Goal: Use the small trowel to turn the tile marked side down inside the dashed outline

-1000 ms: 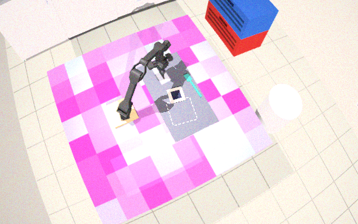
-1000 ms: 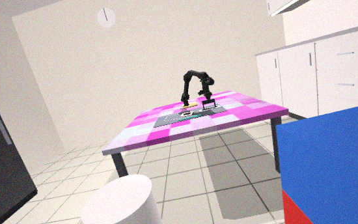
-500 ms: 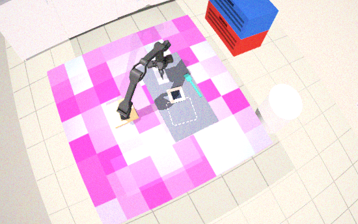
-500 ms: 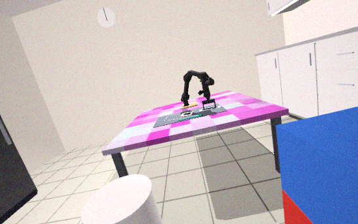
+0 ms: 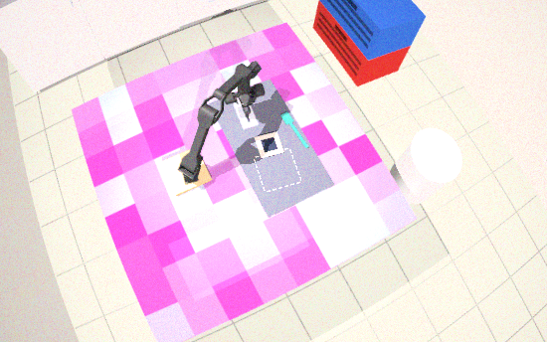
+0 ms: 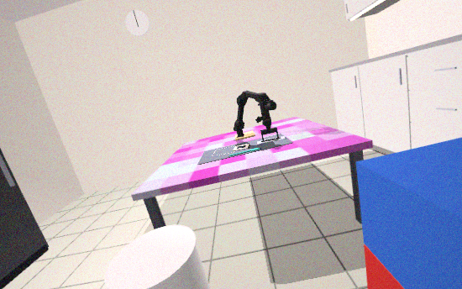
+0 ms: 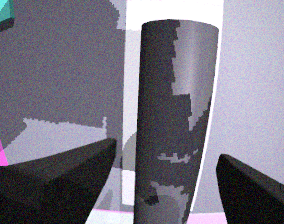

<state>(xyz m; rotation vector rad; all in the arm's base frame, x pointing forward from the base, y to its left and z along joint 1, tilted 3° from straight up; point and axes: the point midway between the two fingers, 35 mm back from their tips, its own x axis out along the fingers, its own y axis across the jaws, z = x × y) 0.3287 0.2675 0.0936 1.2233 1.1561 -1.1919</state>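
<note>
Now: the white tile 60 mm ahead of my gripper tip, 220 mm to the right of it and 60 mm below it. Also, from my gripper tip: teal trowel: 200 mm ahead, 160 mm to the right, 60 mm below.
</note>
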